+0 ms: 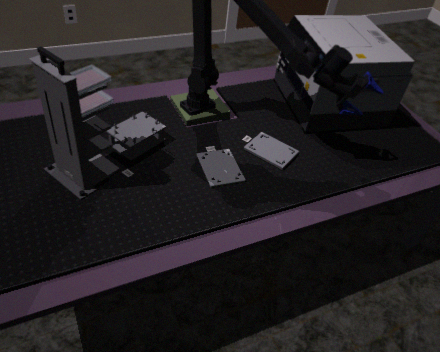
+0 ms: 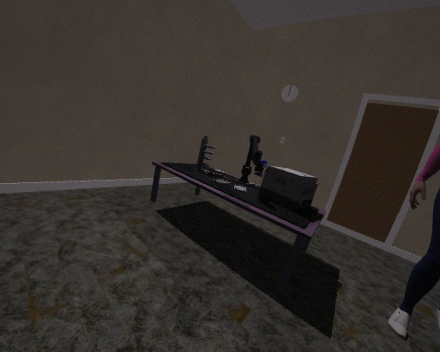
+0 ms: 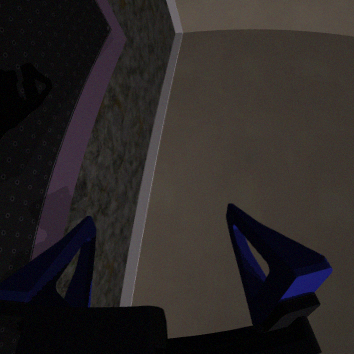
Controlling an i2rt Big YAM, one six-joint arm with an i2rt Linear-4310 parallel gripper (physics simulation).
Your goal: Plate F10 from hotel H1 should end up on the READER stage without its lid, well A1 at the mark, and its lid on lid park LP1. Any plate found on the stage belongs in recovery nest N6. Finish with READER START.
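Places are measured from the arm's base along level axes (x left, y up, z ahead), in centimetres.
Pixels of known places: gripper, fingertip midpoint: (image 1: 372, 103) (image 2: 263, 172) (image 3: 159, 216); arm's base at its link origin: (image 1: 197, 106) (image 2: 243, 181).
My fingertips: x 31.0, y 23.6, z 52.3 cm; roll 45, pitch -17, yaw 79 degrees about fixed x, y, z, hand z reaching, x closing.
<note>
For each thing: its top centre in the pictures, then the offset to it from my fingertips.
- reader at its top centre: (image 1: 349, 36) (image 2: 293, 171) dx +20.4, dy +5.1, dz -30.5 cm
- raised platform with small posts, top centre: (image 1: 136, 124) (image 2: 219, 169) dx -61.2, dy -17.1, dz -44.9 cm
The plate hotel (image 1: 59, 120) (image 2: 202, 156) is a grey tower at the left with shelves on one side. Two pinkish plates, an upper one (image 1: 91, 79) and a lower one (image 1: 95, 102), sit on its upper levels; their labels cannot be read. A large box with a white top, apparently the reader (image 1: 345, 42) (image 2: 289, 184), stands at the right. No stage can be made out on it. My gripper (image 1: 371, 103) (image 2: 263, 169) (image 3: 159, 216) is open and empty, raised above the table beside the reader's dark front. Lid park LP1 and nest N6 cannot be identified by label.
A raised platform with small posts (image 1: 136, 127) stands beside the hotel. Two flat grey pads, one with pegs (image 1: 221, 168) and one with corner brackets (image 1: 272, 149), lie mid-table. The arm's green base (image 1: 220, 114) is behind them. A person (image 2: 431, 240) stands beyond the reader's end.
</note>
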